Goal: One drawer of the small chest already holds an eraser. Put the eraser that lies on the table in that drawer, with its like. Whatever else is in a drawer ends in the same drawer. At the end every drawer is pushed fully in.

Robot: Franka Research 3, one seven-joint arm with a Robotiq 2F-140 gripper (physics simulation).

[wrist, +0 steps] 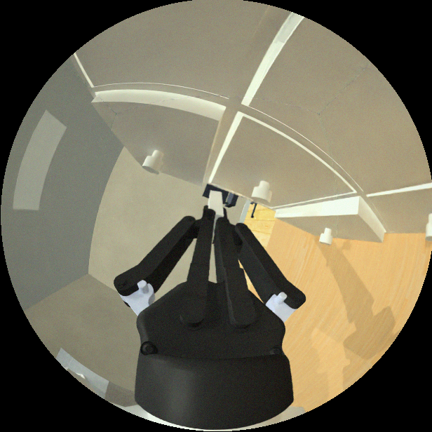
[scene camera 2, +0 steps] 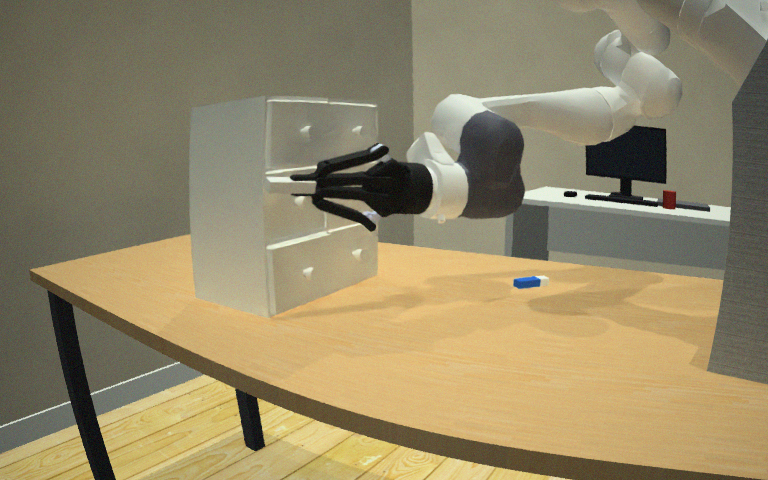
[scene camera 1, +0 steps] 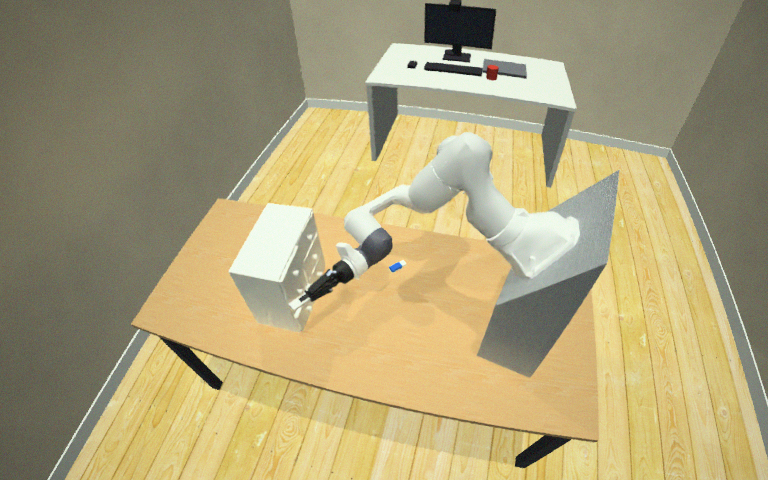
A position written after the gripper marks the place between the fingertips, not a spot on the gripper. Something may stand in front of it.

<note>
In view: the gripper (scene camera 2: 267, 185), a small white chest (scene camera 2: 227, 158), a wide drawer (scene camera 2: 297, 132), a wide drawer (scene camera 2: 353, 247) and a wide drawer (scene camera 2: 352, 128).
The small white chest also shows in scene camera 1 (scene camera 1: 258, 267). The gripper is seen too in the wrist view (wrist: 213, 199) and in scene camera 1 (scene camera 1: 291, 308).
</note>
